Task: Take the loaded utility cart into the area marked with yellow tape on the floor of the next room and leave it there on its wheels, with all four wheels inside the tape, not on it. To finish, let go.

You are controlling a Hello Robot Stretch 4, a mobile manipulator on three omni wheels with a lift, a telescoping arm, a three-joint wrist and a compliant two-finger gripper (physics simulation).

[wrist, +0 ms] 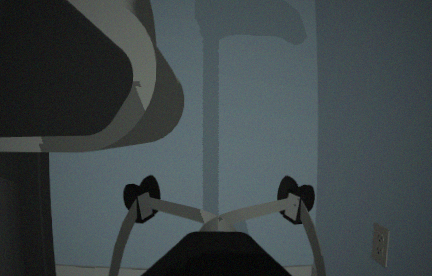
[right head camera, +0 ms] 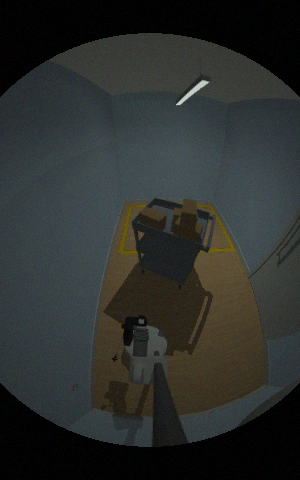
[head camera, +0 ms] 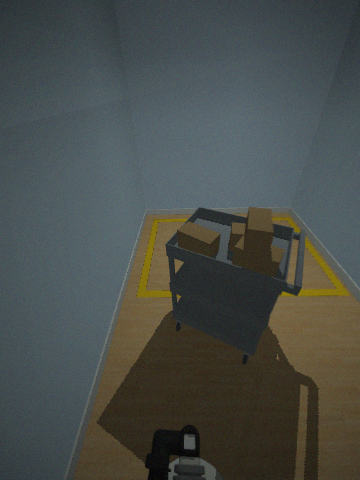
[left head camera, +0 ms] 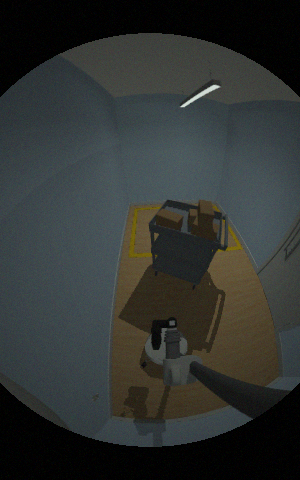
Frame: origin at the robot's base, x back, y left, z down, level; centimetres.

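Seen in the pictures: gripper, fingertip midpoint: point(wrist: 218, 192) point(right head camera: 124, 363) point(left head camera: 155, 368).
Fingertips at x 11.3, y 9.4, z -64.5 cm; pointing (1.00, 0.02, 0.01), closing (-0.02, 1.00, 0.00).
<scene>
Offsets run from my fingertips to a thing's middle. "spot": to the spot under its first point.
The grey utility cart point(head camera: 225, 300) point(left head camera: 180, 255) point(right head camera: 167, 257) stands upright and turned at an angle, with cardboard boxes on its top tray and its handle @(spot: dy -62.6, dx -93.3, dz -19.1 cm) point(head camera: 300, 260) at the right. The yellow tape point(head camera: 148, 257) point(left head camera: 133, 232) point(right head camera: 126, 230) marks an area behind and partly under the cart. Its two near wheels point(head camera: 178, 326) point(head camera: 245, 359) are on the floor outside the near strip, on my side; the far wheels are hidden. My gripper point(wrist: 218, 192) is open and empty in the wrist view, its fingers wide apart, facing a wall. It is away from the cart, on the near side.
The left wall point(head camera: 55, 300) runs close along the floor and the tape. The back wall point(head camera: 215, 125) stands behind the taped area. A door with a handle point(left head camera: 291, 245) is at the right. A wall outlet @(dy +49.2, dx +45.6, dz +27.3 cm) point(wrist: 380, 245) shows at the right in the wrist view.
</scene>
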